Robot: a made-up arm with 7 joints. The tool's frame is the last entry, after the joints.
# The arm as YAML. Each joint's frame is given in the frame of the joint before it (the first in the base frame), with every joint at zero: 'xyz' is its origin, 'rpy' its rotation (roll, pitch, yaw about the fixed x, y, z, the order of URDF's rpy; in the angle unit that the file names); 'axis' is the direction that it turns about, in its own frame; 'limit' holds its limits. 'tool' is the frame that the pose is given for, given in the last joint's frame.
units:
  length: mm
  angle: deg
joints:
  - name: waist
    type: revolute
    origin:
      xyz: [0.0, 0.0, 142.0]
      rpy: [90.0, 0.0, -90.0]
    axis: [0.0, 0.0, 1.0]
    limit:
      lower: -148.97
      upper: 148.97
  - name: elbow
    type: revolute
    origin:
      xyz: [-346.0, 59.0, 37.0]
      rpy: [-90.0, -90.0, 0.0]
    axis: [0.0, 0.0, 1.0]
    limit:
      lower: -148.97
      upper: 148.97
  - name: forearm
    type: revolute
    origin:
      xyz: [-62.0, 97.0, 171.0]
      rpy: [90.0, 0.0, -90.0]
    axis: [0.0, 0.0, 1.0]
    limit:
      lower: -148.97
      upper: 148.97
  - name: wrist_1
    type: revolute
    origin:
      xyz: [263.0, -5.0, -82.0]
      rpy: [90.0, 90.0, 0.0]
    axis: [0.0, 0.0, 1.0]
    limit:
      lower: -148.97
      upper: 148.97
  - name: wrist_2
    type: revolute
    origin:
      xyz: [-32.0, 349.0, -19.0]
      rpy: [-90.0, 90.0, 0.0]
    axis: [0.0, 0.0, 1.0]
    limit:
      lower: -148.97
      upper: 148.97
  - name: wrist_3
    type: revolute
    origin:
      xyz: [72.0, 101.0, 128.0]
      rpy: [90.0, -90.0, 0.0]
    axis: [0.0, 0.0, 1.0]
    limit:
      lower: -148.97
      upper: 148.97
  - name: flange
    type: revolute
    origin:
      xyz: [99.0, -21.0, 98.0]
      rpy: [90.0, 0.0, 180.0]
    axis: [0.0, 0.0, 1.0]
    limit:
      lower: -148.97
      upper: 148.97
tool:
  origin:
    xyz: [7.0, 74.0, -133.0]
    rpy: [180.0, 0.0, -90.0]
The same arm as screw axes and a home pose.
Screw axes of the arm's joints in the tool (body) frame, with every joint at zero. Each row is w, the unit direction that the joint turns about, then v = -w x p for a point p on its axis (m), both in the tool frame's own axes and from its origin. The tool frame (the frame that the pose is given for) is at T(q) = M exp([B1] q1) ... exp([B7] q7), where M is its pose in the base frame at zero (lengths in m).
B1: w -1 0 0 v 0.0000 0.4700 -1.0810
B2: w 0 0 1 v -0.7350 -0.0590 0.0000
B3: w 1 0 0 v 0.0000 -0.2400 0.8320
B4: w 0 0 -1 v 0.5690 0.0390 0.0000
B5: w 0 1 0 v 0.2260 0.0000 0.0710
B6: w -1 0 0 v 0.0000 0.1540 -0.0920
B7: w 0 0 -1 v -0.0070 0.0740 0.0000
M: xyz -0.0960 1.0810 0.6120 (m) quaternion w x y z 1 0 0 0
Joint limits (deg, base to tool): -148.97..148.97 -148.97..148.97 -148.97..148.97 -148.97..148.97 -148.97..148.97 -148.97..148.97 -148.97..148.97

